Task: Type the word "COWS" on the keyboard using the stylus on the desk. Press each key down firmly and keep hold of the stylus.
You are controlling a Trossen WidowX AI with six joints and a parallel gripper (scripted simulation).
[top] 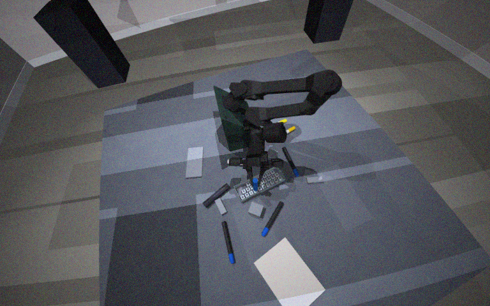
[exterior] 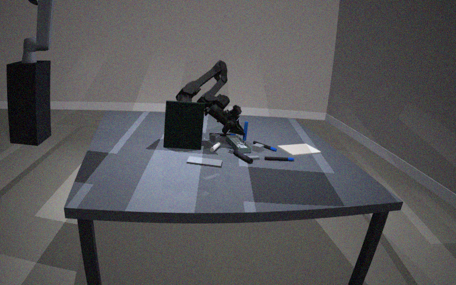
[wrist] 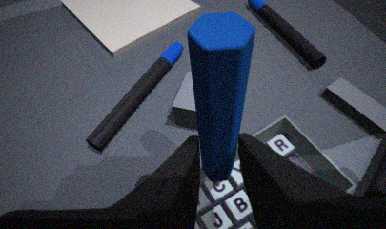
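The B key is 2 cm behind my gripper tip, 1 cm to the right of it and 6 cm below it. Round my gripper tip: J key (2 cm behind, 1 cm to the left, 6 cm below); blue stylus (2 cm below); dark cylinder (2 cm behind, 15 cm to the right, 6 cm below).
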